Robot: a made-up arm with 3 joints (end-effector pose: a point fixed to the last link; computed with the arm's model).
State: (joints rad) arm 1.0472 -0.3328 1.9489
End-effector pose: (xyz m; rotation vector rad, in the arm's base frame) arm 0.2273 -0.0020 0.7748 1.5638 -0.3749 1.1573
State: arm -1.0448 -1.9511 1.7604
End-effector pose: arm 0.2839 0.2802 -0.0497 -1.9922 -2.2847 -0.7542
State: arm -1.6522 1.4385 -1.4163
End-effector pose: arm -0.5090 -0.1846 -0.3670 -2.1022 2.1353 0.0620
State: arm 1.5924 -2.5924 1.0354
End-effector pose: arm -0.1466 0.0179 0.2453 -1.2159 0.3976 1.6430
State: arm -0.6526 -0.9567 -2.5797
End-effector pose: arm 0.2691 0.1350 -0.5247 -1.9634 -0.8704 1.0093
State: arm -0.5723 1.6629 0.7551
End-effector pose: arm 0.5511 -0.2327 -0.0544 0.0998 -0.1899 -1.6382
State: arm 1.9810 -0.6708 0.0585
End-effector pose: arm -0.0622 0.4757 0.4988 -0.6219 -1.8754 0.4867
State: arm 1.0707 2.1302 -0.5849
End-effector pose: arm 0.5060 -0.3695 0.5239 0.7342 -0.0471 -1.8920
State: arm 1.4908 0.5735 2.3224
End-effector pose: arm 0.0190 -0.2710 0.6336 2.1311 -1.3258 1.5152
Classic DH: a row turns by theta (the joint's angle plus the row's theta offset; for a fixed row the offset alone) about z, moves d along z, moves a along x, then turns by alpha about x. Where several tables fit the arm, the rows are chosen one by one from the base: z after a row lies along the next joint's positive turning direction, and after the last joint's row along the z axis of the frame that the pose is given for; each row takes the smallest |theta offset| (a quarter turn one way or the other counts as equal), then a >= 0, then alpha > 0; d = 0 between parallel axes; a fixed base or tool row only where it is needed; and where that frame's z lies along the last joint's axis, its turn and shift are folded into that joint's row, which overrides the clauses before.
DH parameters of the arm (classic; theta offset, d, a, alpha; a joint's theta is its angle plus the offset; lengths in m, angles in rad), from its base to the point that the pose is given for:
base (fixed): 0 0.1747 0 1.5708
joint 1: 0 -0.031 0.3657 1.5708
joint 2: -1.5708 0.163 0.0651 -1.5708
joint 3: 0 0.2422 0.3152 -1.5708
tool (fixed): -1.5708 0.0725 0 0

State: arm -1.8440 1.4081 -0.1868
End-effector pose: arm -0.3574 -0.1451 -0.5436 -1.4010 1.6142 -0.8378
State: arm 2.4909 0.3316 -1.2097
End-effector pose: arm -0.2746 0.1831 0.9270 -0.1312 -1.9152 -1.4902
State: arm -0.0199 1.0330 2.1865
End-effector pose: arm 0.3395 -0.2672 0.2204 1.9443 -1.0974 -0.5925
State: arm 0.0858 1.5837 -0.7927
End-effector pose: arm 0.7268 -0.2155 -0.1006 -0.5496 0.5584 -1.5109
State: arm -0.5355 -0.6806 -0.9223
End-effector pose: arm 0.1179 0.4269 -0.3259 -0.6847 0.1685 0.8399
